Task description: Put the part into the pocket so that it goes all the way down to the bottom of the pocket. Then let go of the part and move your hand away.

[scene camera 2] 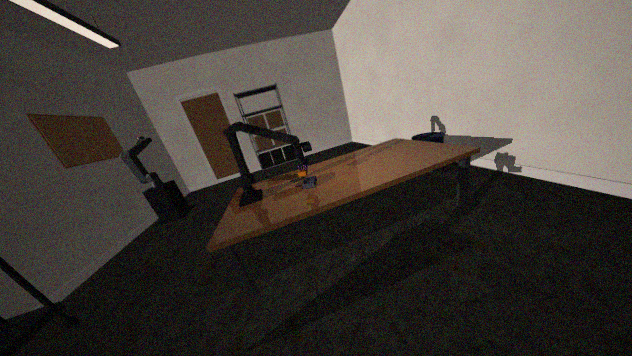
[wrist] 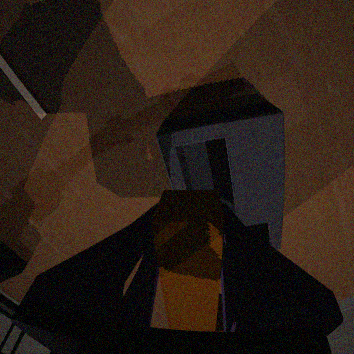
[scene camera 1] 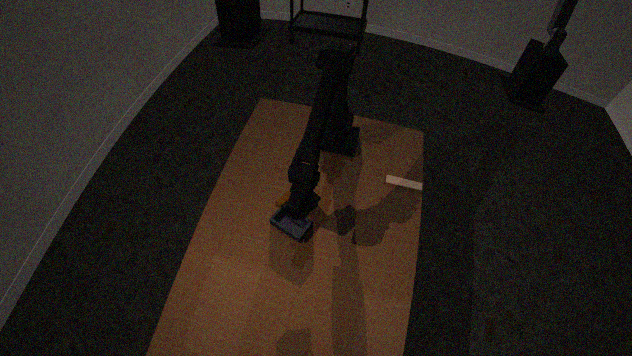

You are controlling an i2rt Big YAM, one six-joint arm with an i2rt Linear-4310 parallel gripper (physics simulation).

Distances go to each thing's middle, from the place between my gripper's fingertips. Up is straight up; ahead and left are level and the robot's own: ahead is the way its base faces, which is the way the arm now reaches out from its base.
Right now the blue-grey pocket block [wrist: 239,150] is 10 mm ahead of my hand, 40 mm to the right of it and 70 mm below it.
